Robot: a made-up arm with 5 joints. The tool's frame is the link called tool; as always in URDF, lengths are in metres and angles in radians.
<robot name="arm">
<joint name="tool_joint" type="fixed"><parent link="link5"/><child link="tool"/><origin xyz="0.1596 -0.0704 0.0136" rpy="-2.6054 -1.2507 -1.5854"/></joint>
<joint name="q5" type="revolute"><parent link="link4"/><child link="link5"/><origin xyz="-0.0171 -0.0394 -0.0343" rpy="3.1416 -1.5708 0"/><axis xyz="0 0 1"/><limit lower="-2.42" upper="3.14"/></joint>
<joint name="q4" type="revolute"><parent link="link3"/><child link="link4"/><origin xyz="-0.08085 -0.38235 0.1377" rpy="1.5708 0 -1.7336"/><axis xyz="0 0 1"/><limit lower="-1.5" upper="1.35"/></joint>
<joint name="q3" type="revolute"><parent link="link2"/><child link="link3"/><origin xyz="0.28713 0.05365 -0.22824" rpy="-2.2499 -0.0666 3.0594"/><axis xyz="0 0 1"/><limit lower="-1.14" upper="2.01"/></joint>
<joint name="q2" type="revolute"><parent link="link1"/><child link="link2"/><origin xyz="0.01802 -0.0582 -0.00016" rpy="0.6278 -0.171 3.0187"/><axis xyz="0 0 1"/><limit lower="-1.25" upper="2.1"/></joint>
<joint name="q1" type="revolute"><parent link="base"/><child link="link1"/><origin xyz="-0.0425 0.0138 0.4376" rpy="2.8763 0.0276 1.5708"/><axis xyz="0 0 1"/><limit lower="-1.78" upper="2.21"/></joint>
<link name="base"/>
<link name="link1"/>
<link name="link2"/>
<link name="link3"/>
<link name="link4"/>
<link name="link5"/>
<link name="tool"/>
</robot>
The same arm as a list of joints. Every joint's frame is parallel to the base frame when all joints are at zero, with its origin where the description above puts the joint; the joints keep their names.
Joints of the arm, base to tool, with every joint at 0 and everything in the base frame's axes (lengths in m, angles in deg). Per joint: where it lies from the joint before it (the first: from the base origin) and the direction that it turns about. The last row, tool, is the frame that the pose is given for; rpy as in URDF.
q1: offset -0.0425 0.0138 0.4376 axis 0.262212 -0.026601 -0.964644
q2: offset -0.0562 0.0176 -0.0156 axis 0.755379 0.191495 -0.626683
q3: offset -0.1602 -0.3266 0.0713 axis +z
q4: offset 0.3904 -0.0178 0.1377 axis -y
q5: offset -0.0171 0.0343 -0.0394 axis +x
tool: offset 0.0136 -0.1596 0.0704 rpy 29.84 -18.34 0.28
Joint limits (deg, base to tool): -101.99..126.62 -71.62..120.32 -65.32..115.16 -85.94..77.35 -138.66..179.91

